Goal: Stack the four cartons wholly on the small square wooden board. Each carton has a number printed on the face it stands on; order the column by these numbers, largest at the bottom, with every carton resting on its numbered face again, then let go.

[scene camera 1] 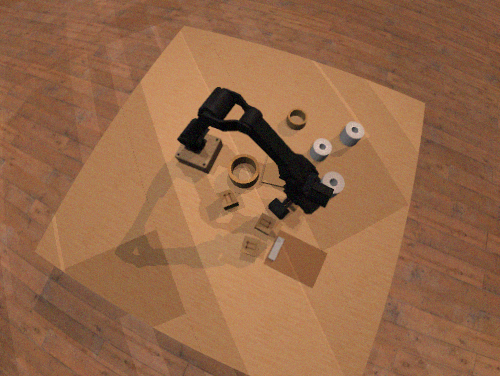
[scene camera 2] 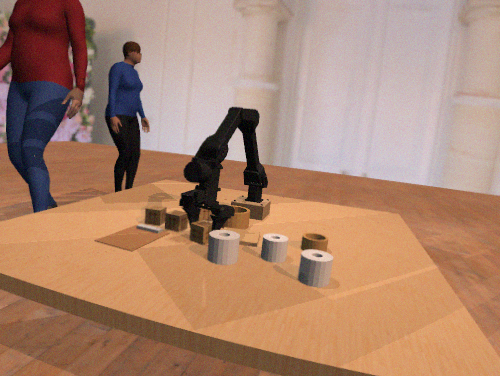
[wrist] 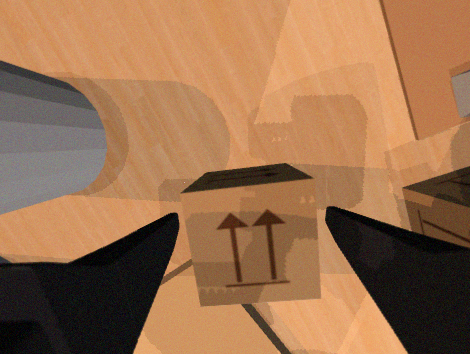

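Where they show: gripper, between the fingertips: (scene camera 1: 293,200) (scene camera 2: 202,234) (wrist: 252,216); arm's base, origin of its link: (scene camera 1: 195,144) (scene camera 2: 254,200).
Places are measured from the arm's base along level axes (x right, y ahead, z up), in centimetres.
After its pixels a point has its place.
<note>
My gripper (scene camera 1: 293,204) {x 4.7, y 41.3, z -3.8 cm} (scene camera 2: 206,220) (wrist: 252,216) {x 4.7, y 41.3, z -3.8 cm} is open and low over the table. One brown carton (scene camera 2: 200,233) {x 4.1, y 44.5, z -2.4 cm} (wrist: 255,250) {x 4.7, y 41.3, z -0.3 cm} stands between its fingers, with a gap at each side; two arrows show on its top. Another carton (scene camera 1: 264,223) {x 16.8, y 34.9, z -0.3 cm} (scene camera 2: 176,221) {x 15.2, y 38.1, z -2.3 cm} (wrist: 440,215) {x 14.1, y 37.2, z -3.3 cm} stands a little apart. A third carton (scene camera 1: 250,246) {x 25.6, y 33.7, z -0.3 cm} (scene camera 2: 155,215) {x 24.1, y 36.1, z -2.3 cm} is beyond that one, and a fourth (scene camera 1: 229,200) {x 14.4, y 20.9, z -0.3 cm} stands near the large ring, partly behind the arm in scene camera 2. The small square wooden board (scene camera 1: 272,176) {x -1.1, y 30.8, z -4.5 cm} (scene camera 2: 249,239) {x -8.5, y 35.7, z -4.5 cm} (wrist: 200,330) {x -2.7, y 34.6, z -4.5 cm} lies beside the held-in carton, with no carton on it. The numbered faces are hidden.
A flat brown sheet (scene camera 1: 302,262) {x 23.4, y 52.3, z -5.5 cm} (scene camera 2: 127,240) {x 22.6, y 53.7, z -5.5 cm} (wrist: 430,40) {x 18.1, y 45.9, z -5.5 cm} carries a white bar (scene camera 1: 276,249) {x 22.9, y 42.2, z -4.5 cm} (scene camera 2: 151,228) {x 21.3, y 43.0, z -4.5 cm} (wrist: 462,95) {x 18.5, y 42.3, z -5.1 cm}. Paper rolls (scene camera 1: 333,183) {x -6.8, y 52.5, z -2.2 cm} (scene camera 1: 321,150) {x -16.2, y 44.0, z 0.3 cm} (scene camera 1: 352,134) {x -27.5, y 53.1, z 0.9 cm} (scene camera 2: 223,247) {x -7.0, y 55.6, z -0.9 cm} (wrist: 50,145) {x -2.3, y 49.6, z -1.9 cm} stand beyond the board. A large ring (scene camera 1: 244,183) {x 6.8, y 23.2, z 0.1 cm} and a small ring (scene camera 1: 296,125) {x -24.1, y 31.7, z -2.1 cm} (scene camera 2: 314,244) {x -28.2, y 34.8, z -2.7 cm} stand nearby.
</note>
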